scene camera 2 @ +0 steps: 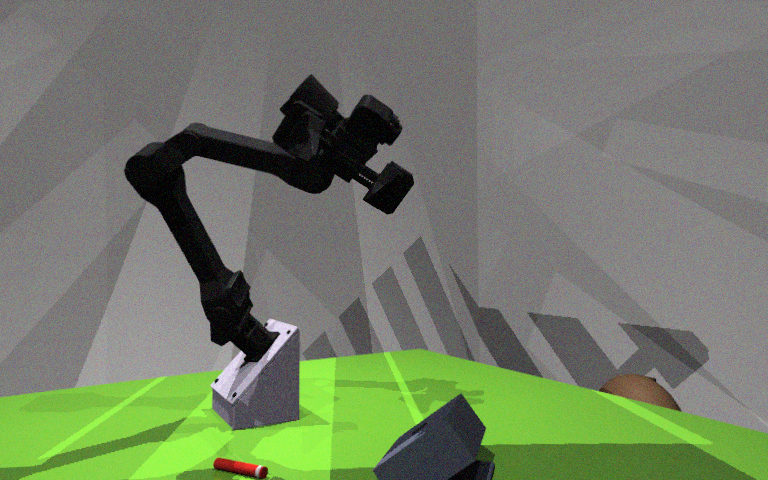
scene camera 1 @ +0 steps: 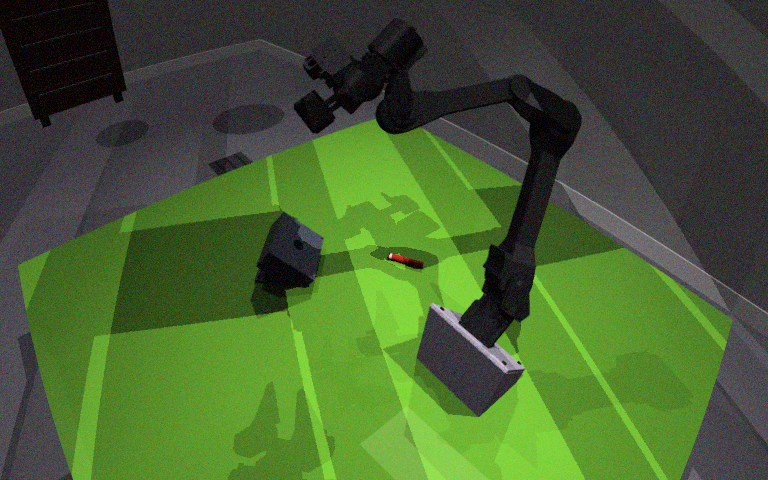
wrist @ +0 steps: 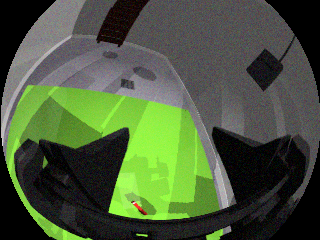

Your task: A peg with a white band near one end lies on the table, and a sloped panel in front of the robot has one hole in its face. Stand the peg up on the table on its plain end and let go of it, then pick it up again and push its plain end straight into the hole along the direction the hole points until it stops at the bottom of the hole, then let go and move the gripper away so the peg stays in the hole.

Labels:
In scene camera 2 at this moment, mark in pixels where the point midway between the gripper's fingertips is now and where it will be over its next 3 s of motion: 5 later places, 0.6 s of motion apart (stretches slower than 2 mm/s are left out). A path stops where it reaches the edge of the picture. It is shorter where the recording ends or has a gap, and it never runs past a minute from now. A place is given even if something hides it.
My gripper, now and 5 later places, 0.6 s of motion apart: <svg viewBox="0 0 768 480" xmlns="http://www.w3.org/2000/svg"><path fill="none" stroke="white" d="M341 178L347 240L326 342L272 408L257 423L258 447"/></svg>

